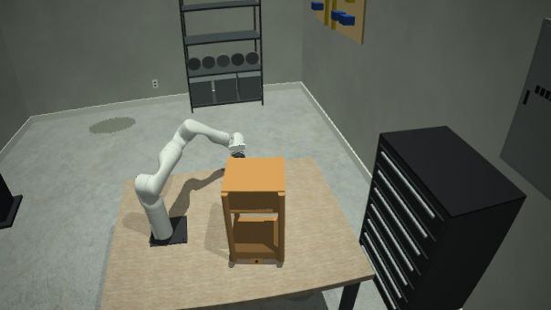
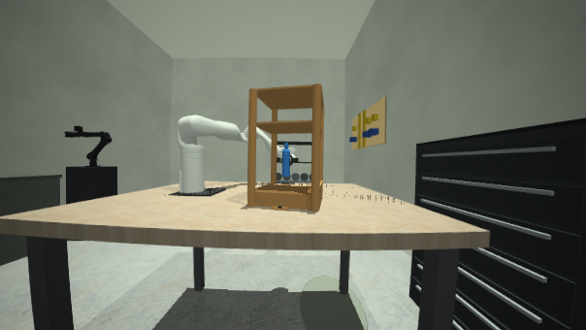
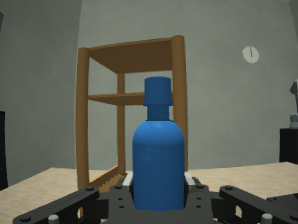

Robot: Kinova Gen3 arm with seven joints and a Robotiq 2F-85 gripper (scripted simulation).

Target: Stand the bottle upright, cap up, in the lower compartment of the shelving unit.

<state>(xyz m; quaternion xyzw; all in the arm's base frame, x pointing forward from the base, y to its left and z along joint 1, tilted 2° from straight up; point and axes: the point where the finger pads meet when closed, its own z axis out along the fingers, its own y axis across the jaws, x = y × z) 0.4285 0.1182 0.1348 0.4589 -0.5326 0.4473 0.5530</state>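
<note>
Now: the wooden shelving unit 30 cm to the right of my hand, 3 cm above it and 2 cm behind it. Also, from my hand: blue bottle (3 cm above).
</note>
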